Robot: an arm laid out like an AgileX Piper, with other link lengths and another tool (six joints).
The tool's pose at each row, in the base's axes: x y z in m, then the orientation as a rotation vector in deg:
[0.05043 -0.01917 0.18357 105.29 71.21 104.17]
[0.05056 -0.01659 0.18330 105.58 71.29 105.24]
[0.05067 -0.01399 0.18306 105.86 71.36 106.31]
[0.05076 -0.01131 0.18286 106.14 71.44 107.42]
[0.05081 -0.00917 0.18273 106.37 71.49 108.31]
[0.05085 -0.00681 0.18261 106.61 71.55 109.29]
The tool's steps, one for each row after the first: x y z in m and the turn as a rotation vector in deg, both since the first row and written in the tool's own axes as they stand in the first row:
[0.00164 -0.00168 0.00111 0.27 0.70 0.67]
[0.00332 -0.00335 0.00221 0.53 1.40 1.33]
[0.00509 -0.00505 0.00330 0.81 2.13 2.01]
[0.00653 -0.00640 0.00416 1.02 2.71 2.57]
[0.00813 -0.00787 0.00508 1.26 3.35 3.17]

